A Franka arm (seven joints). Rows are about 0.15 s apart.
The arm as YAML. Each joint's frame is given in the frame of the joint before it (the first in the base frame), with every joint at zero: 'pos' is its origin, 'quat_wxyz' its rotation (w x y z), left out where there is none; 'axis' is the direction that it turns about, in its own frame. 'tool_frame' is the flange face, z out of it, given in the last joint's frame.
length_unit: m
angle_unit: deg
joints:
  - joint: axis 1
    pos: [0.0, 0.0, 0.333]
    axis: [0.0, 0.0, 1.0]
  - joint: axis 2
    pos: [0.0, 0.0, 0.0]
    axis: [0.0, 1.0, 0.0]
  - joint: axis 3
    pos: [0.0, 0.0, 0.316]
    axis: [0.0, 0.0, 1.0]
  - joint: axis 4
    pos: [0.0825, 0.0, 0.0]
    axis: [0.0, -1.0, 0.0]
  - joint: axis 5
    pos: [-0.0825, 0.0, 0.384]
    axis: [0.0, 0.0, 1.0]
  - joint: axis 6
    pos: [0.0, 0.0, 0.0]
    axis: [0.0, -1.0, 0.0]
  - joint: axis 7
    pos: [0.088, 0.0, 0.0]
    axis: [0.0, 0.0, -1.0]
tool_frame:
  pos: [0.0, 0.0, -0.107]
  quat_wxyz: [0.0, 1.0, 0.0, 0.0]
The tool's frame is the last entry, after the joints.
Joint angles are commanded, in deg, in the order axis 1, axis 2, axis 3, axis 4, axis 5, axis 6, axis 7. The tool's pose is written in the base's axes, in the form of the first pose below.
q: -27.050 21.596 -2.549 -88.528 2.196 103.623 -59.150
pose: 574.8 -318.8 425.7 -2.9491 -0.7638 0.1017
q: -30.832 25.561 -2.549 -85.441 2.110 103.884 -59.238
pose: 565.9 -364.1 405.0 -2.9648 -0.6683 0.1128
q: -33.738 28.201 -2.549 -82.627 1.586 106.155 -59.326
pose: 559.8 -402.1 399.5 -3.0165 -0.6079 0.0781
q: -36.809 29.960 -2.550 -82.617 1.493 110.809 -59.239
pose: 545.8 -438.5 384.9 -3.0715 -0.5319 0.0286
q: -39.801 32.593 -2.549 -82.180 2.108 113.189 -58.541
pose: 528.5 -471.0 359.7 -3.0854 -0.4259 0.0153
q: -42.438 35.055 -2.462 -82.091 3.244 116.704 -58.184
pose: 513.1 -498.8 335.1 -3.1021 -0.3331 -0.0246
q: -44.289 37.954 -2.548 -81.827 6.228 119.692 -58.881
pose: 501.9 -518.5 305.6 -3.0889 -0.2565 -0.0823
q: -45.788 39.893 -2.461 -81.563 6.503 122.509 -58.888
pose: 492.0 -534.9 287.6 -3.1073 -0.2114 -0.1041
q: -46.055 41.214 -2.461 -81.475 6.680 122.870 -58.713
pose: 489.4 -537.0 272.1 -3.0961 -0.1946 -0.0910
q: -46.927 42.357 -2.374 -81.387 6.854 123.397 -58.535
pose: 481.8 -543.8 259.1 -3.0897 -0.1635 -0.0851
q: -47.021 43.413 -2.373 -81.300 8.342 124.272 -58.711
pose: 481.9 -544.6 247.8 -3.0774 -0.1407 -0.1082
